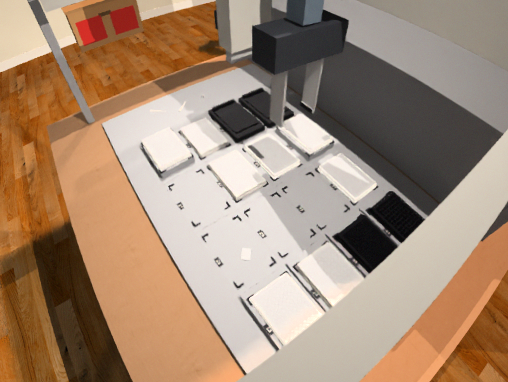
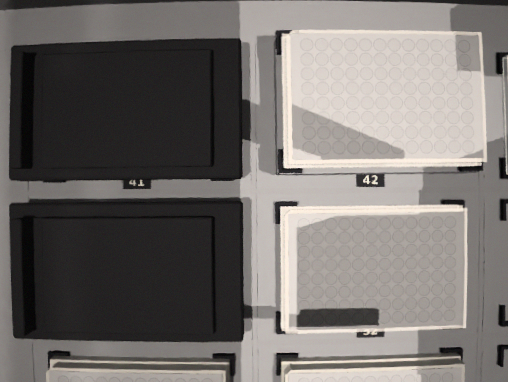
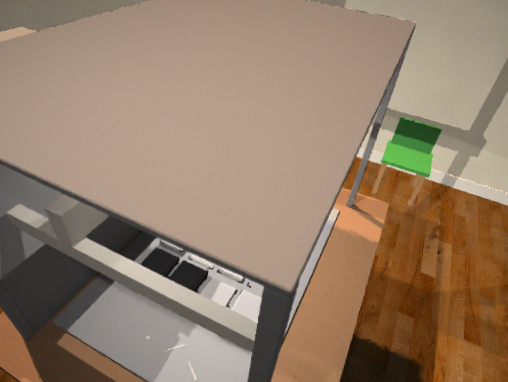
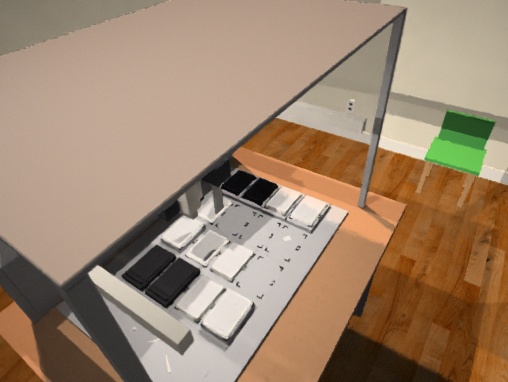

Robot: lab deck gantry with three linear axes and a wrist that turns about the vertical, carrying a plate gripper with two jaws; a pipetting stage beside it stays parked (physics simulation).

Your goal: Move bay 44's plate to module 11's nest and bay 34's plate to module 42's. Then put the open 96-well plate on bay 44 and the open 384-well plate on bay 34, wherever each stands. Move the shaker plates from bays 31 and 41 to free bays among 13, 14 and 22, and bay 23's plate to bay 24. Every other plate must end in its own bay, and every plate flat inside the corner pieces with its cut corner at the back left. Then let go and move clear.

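Places are measured from the robot's base along level axes (x ahead, y left, z up), in centimetres.
Where they show: gripper, fingertip midpoint: point(image 1: 292, 115) point(image 4: 209, 205); robot's base at its link origin: point(image 1: 145, 148) point(image 4: 227, 342).
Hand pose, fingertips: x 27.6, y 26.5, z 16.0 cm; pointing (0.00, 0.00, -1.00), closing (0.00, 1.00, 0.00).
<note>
Each offset is from my fingertips to the top centre of the thing. "pt": to the spot under its first point.
My gripper point(image 1: 294, 116) is open and empty, high above the back row by bay 42's plate @(dz -12.7, dx -4.7, dy +10.3 cm) point(image 1: 306, 133) point(image 2: 385, 97) point(image 4: 183, 231). That white plate sits on module 42. White plates stand on bay 32 @(pt dz -14.5, dx -3.7, dy -1.5 cm) point(image 1: 272, 156) point(image 2: 377, 270), bay 22 @(pt dz -14.6, dx -3.9, dy -11.8 cm) point(image 1: 237, 174), bay 21 @(pt dz -14.5, dx -19.8, dy -11.5 cm) point(image 1: 205, 137), bay 43 @(pt dz -14.5, dx +11.9, dy +9.4 cm) point(image 1: 347, 176), bay 24 @(pt dz -13.1, dx +27.1, dy -11.9 cm) point(image 1: 330, 274) and bay 14 @(pt dz -13.1, dx +26.8, dy -22.2 cm) point(image 1: 286, 306), and on module 11 @(dz -12.7, dx -21.5, dy -22.3 cm) point(image 1: 166, 149). Black open plates stand on bay 34 @(pt dz -13.2, dx +26.8, dy -1.3 cm) point(image 1: 366, 242) and bay 44 @(pt dz -13.6, dx +26.7, dy +9.7 cm) point(image 1: 396, 215); their well counts are hard to tell. The black shakers at bay 31 @(dz -12.9, dx -21.6, dy -0.7 cm) point(image 1: 236, 120) point(image 2: 122, 270) and bay 41 @(dz -12.9, dx -21.6, dy +10.0 cm) point(image 1: 260, 106) point(image 2: 125, 107) carry no plate.
Bays 12, 13, 23 and 33 hold no plate. A small white slip @(dz -15.9, dx +13.4, dy -21.4 cm) point(image 1: 246, 254) point(image 4: 286, 238) lies at bay 13. Thin white bits point(image 1: 182, 106) point(image 4: 168, 363) lie at the deck's left end. A pale beam point(image 4: 140, 310) crosses above that end. Bay 43's plate stands right of bay 42.
</note>
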